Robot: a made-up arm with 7 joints.
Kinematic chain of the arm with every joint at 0, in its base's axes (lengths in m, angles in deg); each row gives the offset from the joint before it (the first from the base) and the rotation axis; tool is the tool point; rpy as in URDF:
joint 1: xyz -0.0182 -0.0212 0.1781 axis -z
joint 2: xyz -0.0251 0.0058 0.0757 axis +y
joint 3: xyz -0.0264 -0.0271 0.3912 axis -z
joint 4: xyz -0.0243 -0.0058 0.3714 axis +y
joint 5: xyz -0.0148 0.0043 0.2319 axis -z
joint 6: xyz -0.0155 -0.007 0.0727 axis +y
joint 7: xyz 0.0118 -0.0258 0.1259 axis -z
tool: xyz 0.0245 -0.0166 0.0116 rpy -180 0 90
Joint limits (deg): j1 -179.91..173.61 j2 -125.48..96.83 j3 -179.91..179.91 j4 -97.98..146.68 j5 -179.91..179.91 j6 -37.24..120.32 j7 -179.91..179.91
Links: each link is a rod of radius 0.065 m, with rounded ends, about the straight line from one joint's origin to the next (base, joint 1, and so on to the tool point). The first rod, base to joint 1, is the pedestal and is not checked.
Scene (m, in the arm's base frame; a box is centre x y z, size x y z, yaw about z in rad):
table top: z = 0
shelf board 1: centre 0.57 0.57 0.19 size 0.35 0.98 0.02 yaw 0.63
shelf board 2: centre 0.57 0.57 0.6 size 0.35 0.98 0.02 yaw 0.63
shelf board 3: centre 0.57 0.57 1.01 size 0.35 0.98 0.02 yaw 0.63
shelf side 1: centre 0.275 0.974 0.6 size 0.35 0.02 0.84 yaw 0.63
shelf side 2: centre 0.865 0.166 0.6 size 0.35 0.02 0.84 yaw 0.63
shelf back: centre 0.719 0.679 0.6 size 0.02 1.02 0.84 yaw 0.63
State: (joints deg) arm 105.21 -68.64 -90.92 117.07 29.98 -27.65 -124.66
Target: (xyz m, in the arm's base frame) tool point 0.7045 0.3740 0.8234
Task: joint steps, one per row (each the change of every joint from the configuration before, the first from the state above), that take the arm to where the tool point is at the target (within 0.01 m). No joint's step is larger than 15 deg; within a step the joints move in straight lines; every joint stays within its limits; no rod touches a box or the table.
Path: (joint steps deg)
1: -1.97 2.21 2.90 14.81 -0.21 13.39 2.93
2: -1.97 2.21 2.90 14.80 -0.20 13.40 2.93
3: 2.74 8.89 5.52 -10.62 -1.40 -7.17 -1.57
4: 2.75 8.90 5.52 -10.61 -1.39 -7.16 -1.57
5: 2.75 8.90 5.52 -10.62 -1.39 -7.17 -1.57
6: 5.19 -4.21 -5.30 -11.09 0.17 -3.47 -0.67
7: 5.20 -4.21 -5.30 -11.09 0.16 -3.46 -0.67
8: 5.19 -4.21 -5.30 -11.10 0.17 -3.47 -0.68

